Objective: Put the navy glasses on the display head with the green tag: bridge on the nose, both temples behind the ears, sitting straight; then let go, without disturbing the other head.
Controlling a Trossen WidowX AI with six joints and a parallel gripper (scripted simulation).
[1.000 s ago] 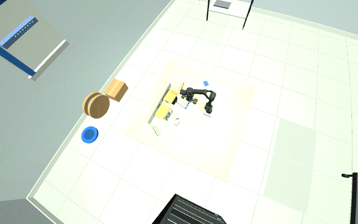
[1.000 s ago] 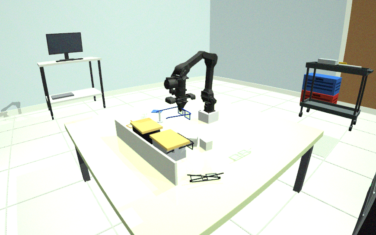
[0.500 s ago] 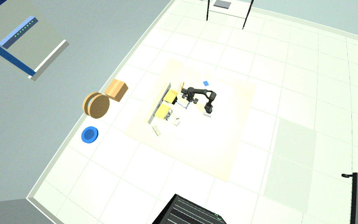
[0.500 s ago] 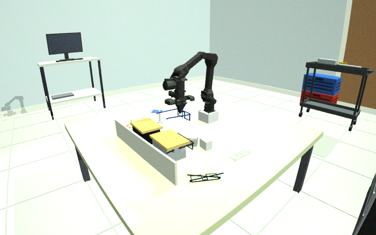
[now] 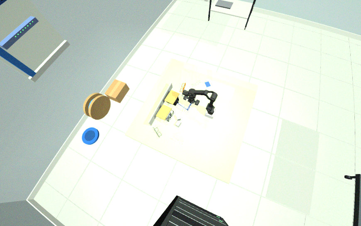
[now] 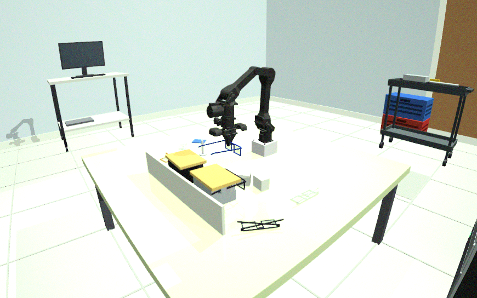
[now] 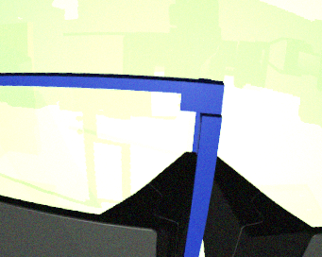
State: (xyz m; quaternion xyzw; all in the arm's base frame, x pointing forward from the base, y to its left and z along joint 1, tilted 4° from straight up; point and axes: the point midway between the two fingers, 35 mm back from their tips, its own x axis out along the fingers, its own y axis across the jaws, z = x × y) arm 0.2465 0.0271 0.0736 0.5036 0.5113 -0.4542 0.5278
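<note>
The dark display head lies 220 mm ahead of my gripper tip, 50 mm to the left of it and 40 mm below it. Also, from my gripper tip: low white wall: 330 mm ahead, 180 mm to the left, 40 mm below.
</note>
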